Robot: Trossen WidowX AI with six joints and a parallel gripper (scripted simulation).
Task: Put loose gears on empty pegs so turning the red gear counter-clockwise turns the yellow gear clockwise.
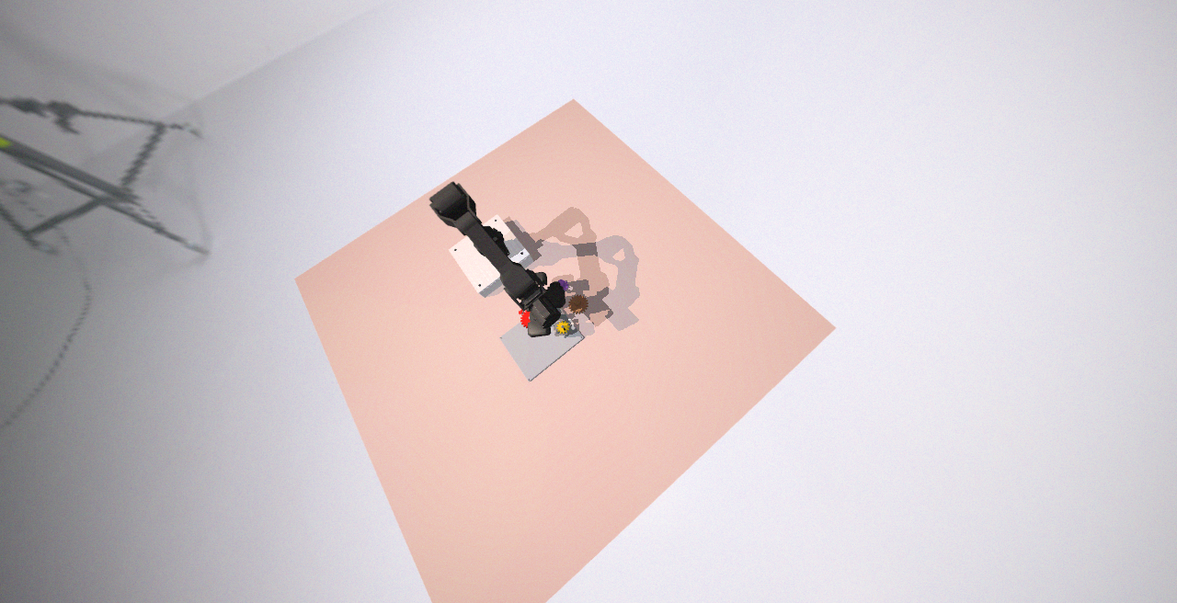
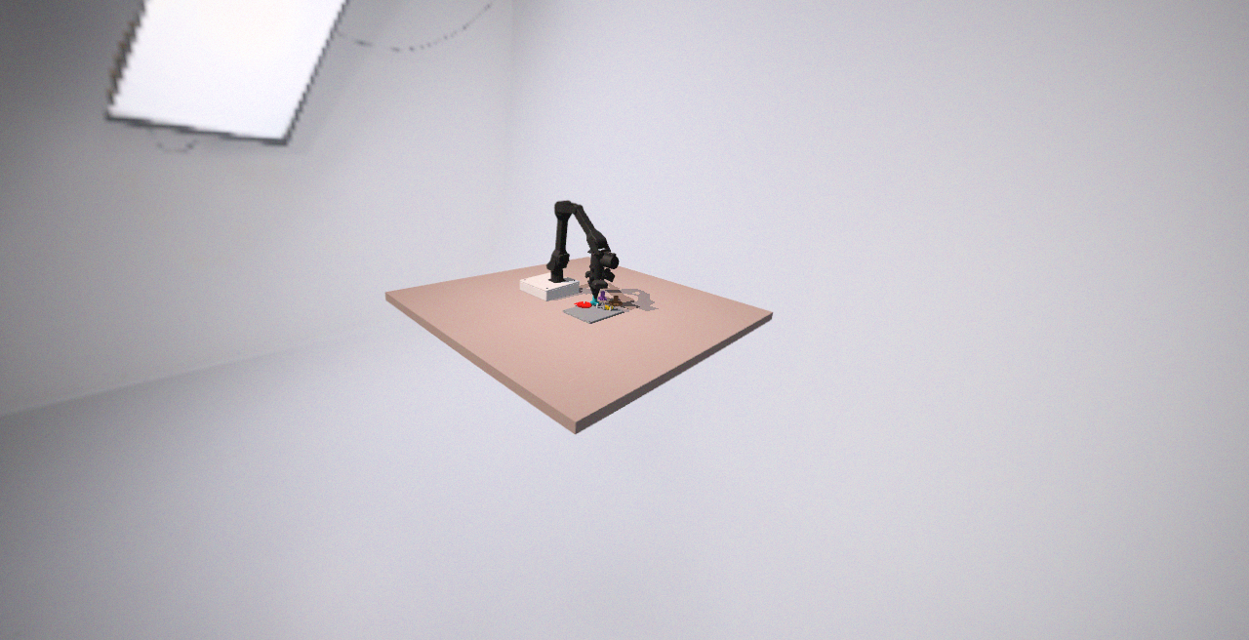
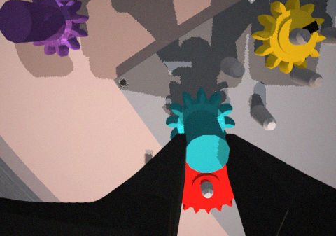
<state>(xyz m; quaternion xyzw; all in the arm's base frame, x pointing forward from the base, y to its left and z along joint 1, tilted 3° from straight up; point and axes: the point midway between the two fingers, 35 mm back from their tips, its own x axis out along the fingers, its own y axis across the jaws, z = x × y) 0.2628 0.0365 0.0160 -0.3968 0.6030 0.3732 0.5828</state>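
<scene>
Now: gripper tip 1 cm above the teal gear. The rest, counted from my gripper tip: grey board: 6 cm ahead, 5 cm to the right, 4 cm below; yellow gear: 7 cm ahead, 3 cm to the left, 3 cm below; red gear: 1 cm behind, 5 cm to the right, 3 cm below.
</scene>
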